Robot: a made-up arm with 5 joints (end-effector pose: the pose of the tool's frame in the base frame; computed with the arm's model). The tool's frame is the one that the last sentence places.
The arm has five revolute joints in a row. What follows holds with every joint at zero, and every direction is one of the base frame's.
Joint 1 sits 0.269 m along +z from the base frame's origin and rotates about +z.
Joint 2 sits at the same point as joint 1 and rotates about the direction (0, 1, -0.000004).
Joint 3 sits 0.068 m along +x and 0.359 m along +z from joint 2 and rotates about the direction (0, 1, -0.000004).
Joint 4 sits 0.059 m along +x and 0.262 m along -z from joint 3 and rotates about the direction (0, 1, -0.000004).
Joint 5 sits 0.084 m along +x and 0.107 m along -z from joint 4 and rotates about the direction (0, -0.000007, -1).
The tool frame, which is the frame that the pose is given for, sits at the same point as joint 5; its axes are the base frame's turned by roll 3.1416, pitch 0 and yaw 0 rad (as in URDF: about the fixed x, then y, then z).
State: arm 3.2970 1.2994 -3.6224 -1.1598 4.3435
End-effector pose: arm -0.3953 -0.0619 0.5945 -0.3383 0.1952 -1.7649
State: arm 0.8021 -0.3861 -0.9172 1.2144 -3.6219
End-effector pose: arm 0.2011 0.2079 0.5157 -1.8266 2.4472 0.0217
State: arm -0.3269 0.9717 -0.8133 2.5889 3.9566
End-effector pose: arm 0.2208 -0.0749 0.2138 -0.2152 -0.3350 0.4817
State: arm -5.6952 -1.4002 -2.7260 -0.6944 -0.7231
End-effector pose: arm -0.5745 -0.3830 0.3977 -1.8022 -1.3859 2.0353
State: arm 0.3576 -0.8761 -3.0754 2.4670 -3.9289
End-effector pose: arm -0.3268 -0.1221 0.7635 -0.9032 1.4015 -0.3261
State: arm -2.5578 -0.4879 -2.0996 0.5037 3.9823
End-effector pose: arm -0.0262 -0.0173 0.9975 1.1775 -0.1521 -1.5376
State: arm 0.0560 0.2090 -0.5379 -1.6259 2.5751
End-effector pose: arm 0.3487 0.0195 0.4951 -0.3670 1.1409 -0.4486
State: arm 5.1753 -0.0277 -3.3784 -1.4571 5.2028
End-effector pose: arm -0.0717 0.1437 0.7681 -1.7731 0.0244 0.6993
